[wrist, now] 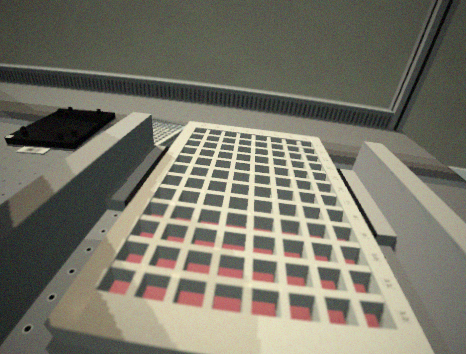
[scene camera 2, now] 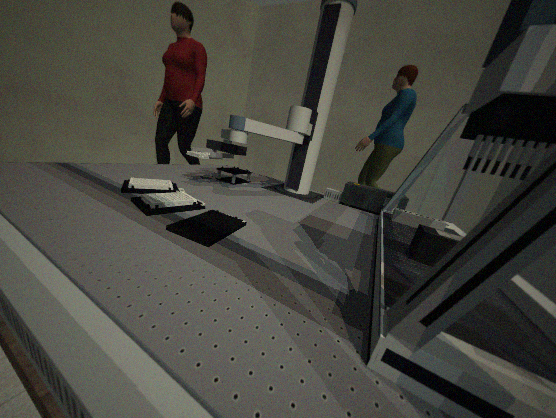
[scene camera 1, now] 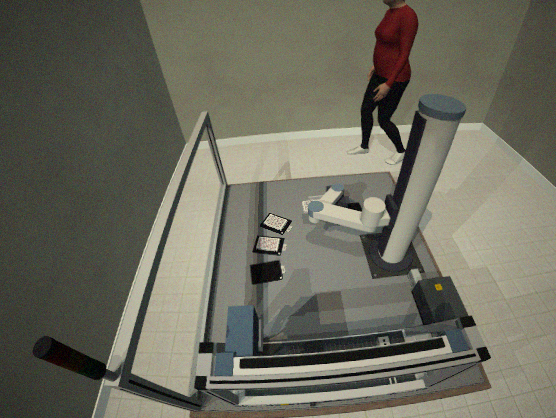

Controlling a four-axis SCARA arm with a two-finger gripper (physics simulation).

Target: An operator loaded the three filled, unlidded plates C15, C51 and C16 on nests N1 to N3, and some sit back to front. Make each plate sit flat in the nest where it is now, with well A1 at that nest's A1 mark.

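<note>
My gripper (scene camera 1: 306, 205) (scene camera 2: 201, 155) (wrist: 254, 146) is shut on a white plate with red-filled wells and holds it above the table. Number 12 is at the plate's near right corner in the wrist view; its name and A1 are not readable. One black nest (scene camera 1: 266, 272) (scene camera 2: 207, 228) (wrist: 65, 128) is empty, with a white tag beside it. A middle white plate (scene camera 1: 270, 244) (scene camera 2: 171, 199) and a farther white plate (scene camera 1: 276, 222) (scene camera 2: 150, 184) sit in the other two black nests. Their names and A1 corners are too small to read.
A low black stand (scene camera 2: 234, 172) is near the arm's column (scene camera 1: 422, 190) (scene camera 2: 325, 95). A blue block (scene camera 1: 241, 327), a dark box (scene camera 1: 440, 300) (scene camera 2: 367, 197) and a framed glass fence (scene camera 1: 215, 150) are around the table. A person in red (scene camera 1: 396, 45) (scene camera 2: 184, 70) stands behind it.
</note>
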